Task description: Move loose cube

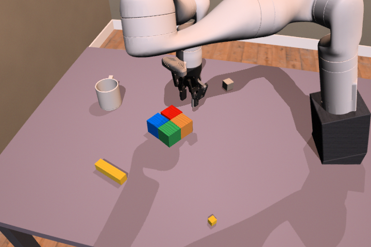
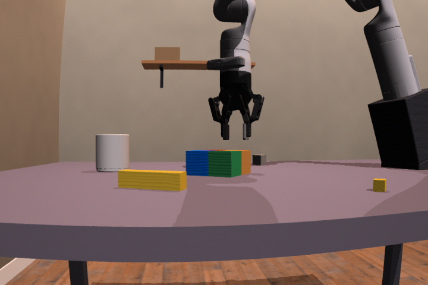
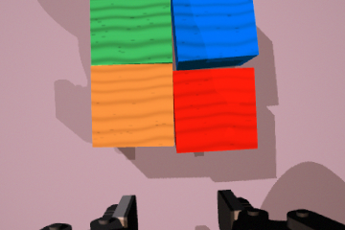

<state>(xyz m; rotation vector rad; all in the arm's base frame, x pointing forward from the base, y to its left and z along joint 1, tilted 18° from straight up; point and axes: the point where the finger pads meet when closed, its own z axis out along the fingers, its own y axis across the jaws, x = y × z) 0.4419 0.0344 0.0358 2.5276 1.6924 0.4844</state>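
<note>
Now: hand 6 cm above the red cube, 4 cm to the right of it and 4 cm short of it. From my hand the other things lie so: orange cube (6 cm to the left, 6 cm below); blue cube (9 cm to the left, 7 cm ahead, 6 cm below); green cube (11 cm to the left, 6 cm below, 2 cm ahead).
</note>
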